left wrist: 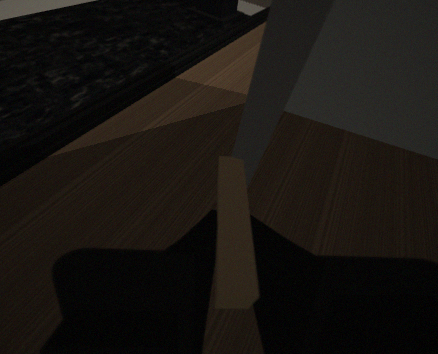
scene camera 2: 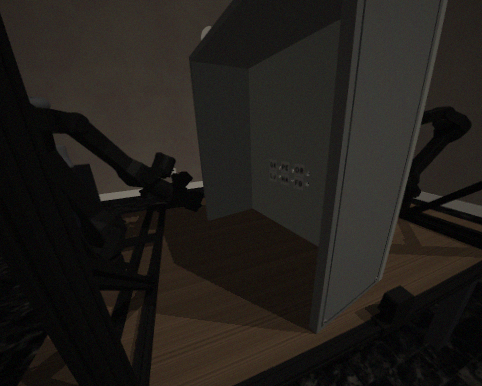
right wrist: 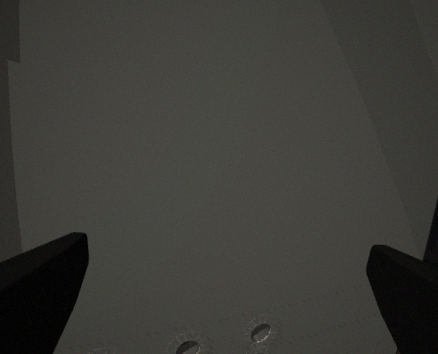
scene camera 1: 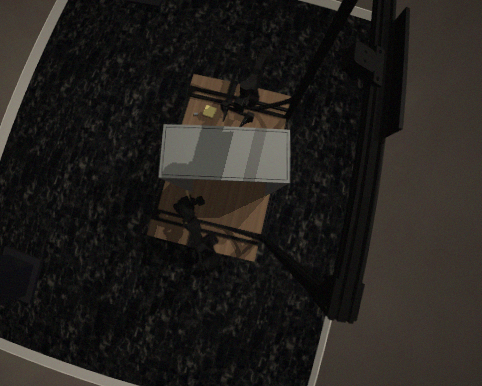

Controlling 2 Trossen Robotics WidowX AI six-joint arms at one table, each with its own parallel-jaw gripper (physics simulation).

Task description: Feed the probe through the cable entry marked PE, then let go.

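Places are measured from the left arm's base along level axes (x up, y left, z back), in centimetres.
Pixels of known places: left gripper, fingertip midpoint: (left wrist: pixel 227 217) (scene camera 1: pixel 188 194); right gripper, fingertip midpoint: (right wrist: pixel 231 254) (scene camera 1: pixel 230 124); left arm's base, origin of the base link: (scene camera 1: pixel 212 240); right arm's base, origin of the base link: (scene camera 1: pixel 251 102).
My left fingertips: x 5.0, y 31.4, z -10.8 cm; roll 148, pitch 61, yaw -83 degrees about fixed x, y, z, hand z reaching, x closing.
Note:
Ahead of a thing's pixels: the offset from my left fingertips to its top centre. "*": to the spot under its first point. Level surfaces: height alone.
A tan, bar-shaped probe @[dy -0.7, dx +3.4, dz +0.5 cm] (left wrist: pixel 236 240) is held upright in the picture between the dark fingers of my left gripper (left wrist: pixel 227 217) (scene camera 1: pixel 189 201) (scene camera 2: pixel 190 191). In scene camera 2 this gripper is low, outside the grey box, left of its side wall. The PE label @[* dy +0.5, dx +14.6, dz -31.4 cm] (scene camera 2: pixel 285 167) is in the upper row on the box's inner panel @[* dy -1.9, dx +31.3, dz -33.6 cm] (scene camera 2: pixel 295 110), between two other labels; small holes sit beside the labels. My right gripper (right wrist: pixel 231 254) (scene camera 1: pixel 235 114) is open and empty behind the panel. Two round holes (right wrist: pixel 261 332) (right wrist: pixel 188 347) show low in its wrist view; which entries they are I cannot tell.
The grey box @[dy -9.5, dx +49.3, dz -27.4 cm] (scene camera 1: pixel 225 152) (scene camera 2: pixel 370 150) (left wrist: pixel 275 65) stands between the arms on the wooden table @[dx -6.9 cm] (scene camera 1: pixel 240 245) (scene camera 2: pixel 200 325). A yellow block @[dy +34.5, dx -5.8, dz -50.9 cm] (scene camera 1: pixel 209 111) and a small grey piece @[dy +39.9, dx -5.5, dz -42.7 cm] (scene camera 1: pixel 195 114) lie on the right arm's side. Dark frame bars (scene camera 1: pixel 215 227) cross the table.

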